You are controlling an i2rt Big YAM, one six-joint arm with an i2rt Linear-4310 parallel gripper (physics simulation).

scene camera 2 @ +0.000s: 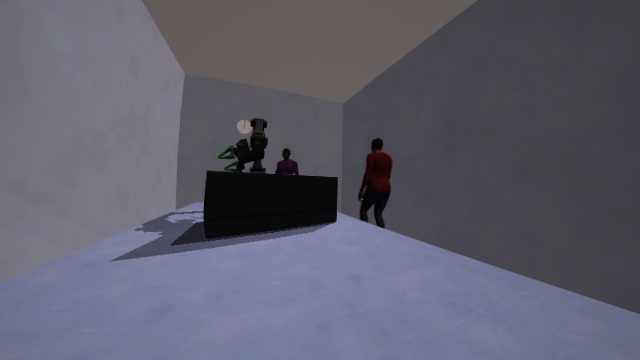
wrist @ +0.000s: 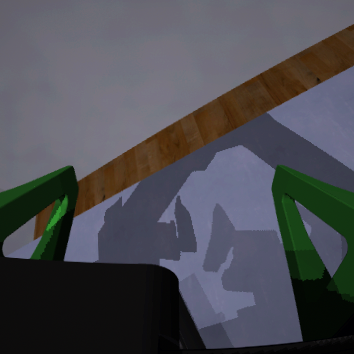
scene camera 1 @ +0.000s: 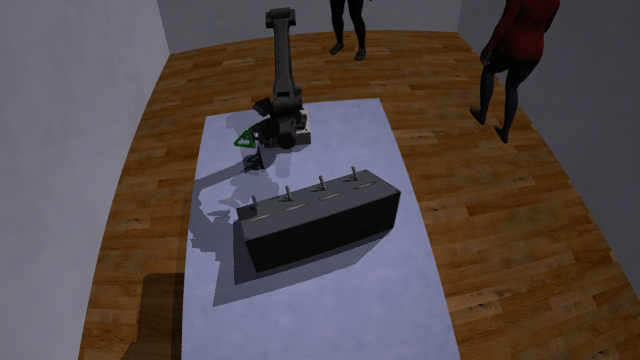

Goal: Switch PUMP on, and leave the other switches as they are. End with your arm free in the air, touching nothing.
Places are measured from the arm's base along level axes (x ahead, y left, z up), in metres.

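Pixels of known places: gripper, fingertip midpoint: [scene camera 2: 221,163] [wrist: 174,176] [scene camera 1: 238,141].
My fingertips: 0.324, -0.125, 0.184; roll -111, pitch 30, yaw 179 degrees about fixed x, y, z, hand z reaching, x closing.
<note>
Behind a point stands the place of what it marks, as x, y, z.
A long dark switch box [scene camera 1: 325,227] {0.580, 0.189, 0.078} [scene camera 2: 270,202] {0.602, 0.142, 0.033} stands on the table, slightly turned. Several small metal levers stand in a row on its top: the leftmost lever [scene camera 1: 255,203] {0.483, -0.051, 0.052}, a second lever [scene camera 1: 288,193] {0.432, 0.054, 0.052}, a third lever [scene camera 1: 322,183] {0.381, 0.162, 0.052} and the rightmost lever [scene camera 1: 354,174] {0.330, 0.269, 0.049}. They look alike and stand nearly upright. A thin pale strip lies beside each lever. No lettering is readable, so I cannot tell which is PUMP. The levers do not show in the wrist view. My gripper [scene camera 1: 244,140] {0.324, -0.125, 0.184} [scene camera 2: 223,161] {0.324, -0.125, 0.184} [wrist: 174,176] {0.324, -0.125, 0.184} has green fingers, is open and empty, and hangs in the air behind the box's left end, apart from it.
The pale table [scene camera 1: 320,310] {0.803, 0.189, -0.066} [scene camera 2: 320,300] {0.972, 0.247, -0.065} [wrist: 325,105] {0.203, -0.352, -0.065} carries the arm's base [scene camera 1: 303,135] {0.063, 0.055, -0.015} at its back. Shadows of the arm fall on the table's left side. A wall [scene camera 1: 75,150] [wrist: 100,75] stands beyond the left edge. Two people stand on the floor behind and to the right.
</note>
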